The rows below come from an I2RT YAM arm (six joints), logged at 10 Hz.
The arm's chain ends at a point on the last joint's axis. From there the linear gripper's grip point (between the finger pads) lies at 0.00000 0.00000 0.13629 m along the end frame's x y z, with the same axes.
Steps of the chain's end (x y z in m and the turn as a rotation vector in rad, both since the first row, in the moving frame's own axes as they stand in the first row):
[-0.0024, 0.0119, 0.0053, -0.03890, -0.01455, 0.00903]
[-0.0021, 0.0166, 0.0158, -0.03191, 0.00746, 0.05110]
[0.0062, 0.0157, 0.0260, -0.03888, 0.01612, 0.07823]
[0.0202, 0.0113, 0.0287, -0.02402, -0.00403, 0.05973]
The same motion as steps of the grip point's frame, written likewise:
[-0.0044, 0.0172, 0.0052, -0.03890, -0.01455, 0.00903]
[-0.0012, 0.0210, 0.0157, -0.03191, 0.00746, 0.05110]
[0.0082, 0.0211, 0.0259, -0.03888, 0.01612, 0.07823]
[0.0196, 0.0146, 0.0287, -0.02402, -0.00403, 0.05973]

